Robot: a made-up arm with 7 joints. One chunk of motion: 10 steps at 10 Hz.
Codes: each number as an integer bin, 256 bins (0 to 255) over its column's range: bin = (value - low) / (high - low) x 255, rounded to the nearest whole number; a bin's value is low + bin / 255 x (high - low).
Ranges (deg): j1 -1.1..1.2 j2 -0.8..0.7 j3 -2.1..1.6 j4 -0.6..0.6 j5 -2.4..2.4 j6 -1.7..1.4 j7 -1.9..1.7
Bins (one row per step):
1: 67 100 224 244 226 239 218
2: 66 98 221 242 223 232 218
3: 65 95 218 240 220 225 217
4: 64 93 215 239 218 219 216
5: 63 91 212 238 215 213 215
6: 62 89 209 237 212 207 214
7: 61 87 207 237 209 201 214
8: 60 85 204 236 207 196 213
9: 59 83 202 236 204 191 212
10: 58 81 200 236 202 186 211
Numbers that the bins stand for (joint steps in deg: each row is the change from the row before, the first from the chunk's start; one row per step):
1: -0.496 -0.212 1.150 0.548 1.854 1.205 1.178
2: -0.505 -0.224 1.107 0.539 1.798 1.120 1.178
3: -0.514 -0.241 1.063 0.529 1.741 1.035 1.164
4: -0.523 -0.253 1.020 0.525 1.704 0.962 1.149
5: -0.532 -0.265 0.976 0.520 1.647 0.889 1.135
6: -0.541 -0.276 0.933 0.515 1.591 0.816 1.121
7: -0.550 -0.288 0.904 0.515 1.534 0.744 1.121
8: -0.559 -0.300 0.860 0.511 1.496 0.683 1.107
9: -0.568 -0.312 0.831 0.511 1.440 0.622 1.093
10: -0.577 -0.324 0.802 0.511 1.402 0.561 1.079

